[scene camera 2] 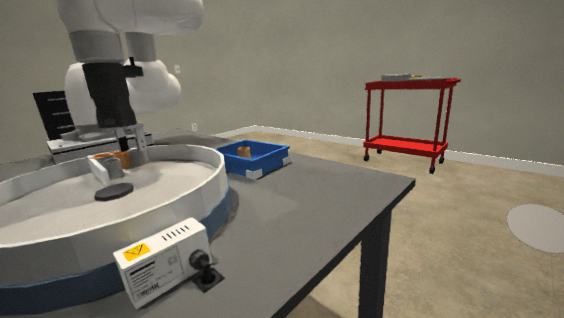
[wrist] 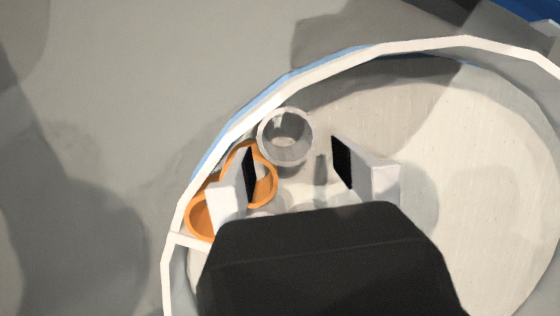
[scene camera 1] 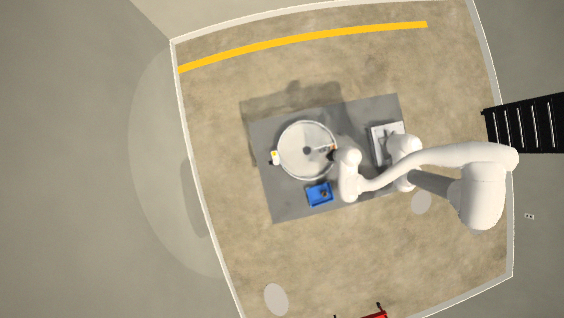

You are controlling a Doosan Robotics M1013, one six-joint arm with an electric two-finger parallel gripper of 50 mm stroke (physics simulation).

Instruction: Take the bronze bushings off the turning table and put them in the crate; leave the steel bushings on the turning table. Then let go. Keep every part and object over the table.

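Places are measured from the arm's base along level axes (x ahead, y left, z up), in centimetres.
Pixels of known places: gripper, fingertip midpoint: (scene camera 2: 133, 150) (wrist: 292, 157); arm's base, origin of the base link: (scene camera 2: 102, 136) (scene camera 1: 390, 145).
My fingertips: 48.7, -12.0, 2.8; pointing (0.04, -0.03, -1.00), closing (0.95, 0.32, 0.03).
For each thing: its top centre in the pictures, then the offset to it from my fingertips, as dx, dy, dz. "spot": a spot on its surface instead.
- turning table, middle of its top: (wrist: 394, 276) (scene camera 2: 113, 189) (scene camera 1: 307, 150) +13.1, -11.3, -3.1
- blue crate, middle of its top: (scene camera 2: 248, 148) (scene camera 1: 320, 195) +17.0, +23.2, -4.2
- dark hub, middle of its top: (scene camera 2: 113, 189) (scene camera 1: 307, 150) +13.1, -11.3, -3.1
- white control box, surface spot: (scene camera 2: 162, 262) (scene camera 1: 272, 156) spot: +37.8, -17.3, -5.1
The open, empty gripper (scene camera 1: 332, 151) (scene camera 2: 133, 148) (wrist: 296, 168) is at the edge of the turning table (scene camera 1: 295, 140) (scene camera 2: 50, 235) (wrist: 475, 200). A steel bushing (wrist: 285, 136) stands beside the rim, ahead of the gap between the fingers in the wrist view. A bronze bushing (wrist: 267, 192) is partly covered by the left finger; orange also shows behind that finger, its outline unclear. Another bronze bushing (wrist: 197, 220) stands by the white divider. A steel bushing (scene camera 2: 114, 167) stands near the divider in scene view 2, mostly hidden in the wrist view. One bronze bushing (scene camera 1: 324, 193) (scene camera 2: 244, 152) is in the blue crate (scene camera 1: 314, 192) (scene camera 2: 240, 165).
The white divider (scene camera 2: 98, 170) (wrist: 190, 241) reaches inward from the raised rim. A dark hub (scene camera 1: 306, 150) (scene camera 2: 114, 192) is at the turning table's centre. A white control box (scene camera 1: 274, 156) (scene camera 2: 162, 262) adjoins its outside. The red cart (scene camera 2: 407, 146) stands off the table.
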